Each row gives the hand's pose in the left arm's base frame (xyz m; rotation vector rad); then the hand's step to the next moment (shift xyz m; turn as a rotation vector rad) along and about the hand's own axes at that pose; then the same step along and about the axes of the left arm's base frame.
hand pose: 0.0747 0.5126 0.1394 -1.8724 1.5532 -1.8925
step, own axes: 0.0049 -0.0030 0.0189 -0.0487 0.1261 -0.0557
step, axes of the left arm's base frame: 0.0151 -0.0127 0.0008 -0.1030 0.0021 -0.1037
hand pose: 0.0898 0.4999 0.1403 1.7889 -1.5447 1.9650
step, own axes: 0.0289 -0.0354 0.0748 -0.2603 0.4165 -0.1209
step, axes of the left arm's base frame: 0.0660 -0.0491 0.0302 -0.2636 0.0178 -0.4313
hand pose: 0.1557 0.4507 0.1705 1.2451 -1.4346 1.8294
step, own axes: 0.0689 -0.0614 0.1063 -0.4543 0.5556 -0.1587
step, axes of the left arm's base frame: 0.0560 -0.0899 0.0927 -0.3018 0.0370 -0.6692
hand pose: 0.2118 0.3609 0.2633 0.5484 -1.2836 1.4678
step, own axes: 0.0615 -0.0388 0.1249 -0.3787 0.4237 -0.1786
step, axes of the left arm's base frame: -0.0215 -0.0935 0.1081 -0.2028 0.0672 -0.5560
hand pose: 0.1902 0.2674 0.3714 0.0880 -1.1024 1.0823
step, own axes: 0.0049 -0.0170 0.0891 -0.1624 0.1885 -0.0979
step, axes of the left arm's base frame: -0.0473 -0.0540 0.0556 -0.0777 0.0439 -0.2521
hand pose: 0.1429 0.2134 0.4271 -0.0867 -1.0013 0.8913
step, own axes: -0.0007 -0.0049 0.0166 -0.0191 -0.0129 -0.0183
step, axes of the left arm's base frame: -0.0098 -0.0090 0.0111 0.0174 -0.0157 -0.0179
